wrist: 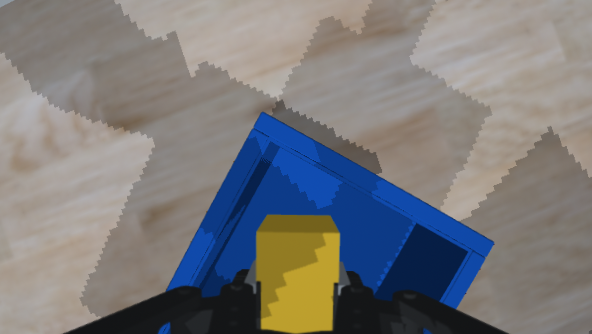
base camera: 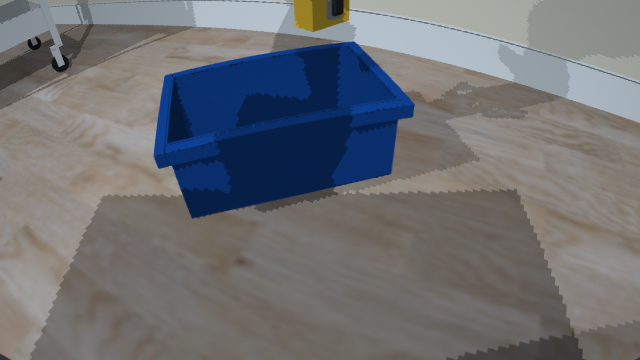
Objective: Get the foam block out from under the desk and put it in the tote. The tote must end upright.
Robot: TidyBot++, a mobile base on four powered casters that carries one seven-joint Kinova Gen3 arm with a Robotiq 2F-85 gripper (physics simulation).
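Frame: origin at the arm's base, x ahead, y left, z up, level; metres.
Where they show: gripper, fingertip midpoint: (wrist: 297, 279) (base camera: 323, 15).
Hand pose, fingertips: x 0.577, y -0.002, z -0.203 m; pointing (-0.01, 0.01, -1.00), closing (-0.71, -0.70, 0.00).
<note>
Things, the pixels of their top centre, and the offset from my fingertips. "pt": a spot on its surface instead. Level surfaces: height alone.
- yellow foam block, top centre: (wrist: 297, 313) dx -0.001, dy +0.001, dz +0.034 m
- blue tote, top centre: (base camera: 271, 82) dx -0.052, dy +0.067, dz -0.073 m
- white frame with black caster wheels, surface spot: (base camera: 60, 63) pt dx +0.370, dy +0.758, dz -0.165 m
- wooden floor, surface height: dz -0.193 m
The yellow foam block (base camera: 312, 15) (wrist: 299, 270) is held between the fingers of my gripper (wrist: 297, 279), which is shut on it. In the base camera view the block's lower part shows at the top edge, higher in the picture than the tote, with a dark and grey fingertip on its side. The blue tote (base camera: 285, 155) (wrist: 425, 207) stands upright and open-topped on the floor. In the wrist view the block hangs over the tote's opening, and the near part of the tote is hidden by the block and the gripper.
A white frame with black caster wheels (base camera: 60, 63) stands at the upper left of the base camera view. A pale wall with a white baseboard (base camera: 425, 40) runs behind the tote. Shadows lie across the wooden floor (base camera: 320, 280) (wrist: 210, 30).
</note>
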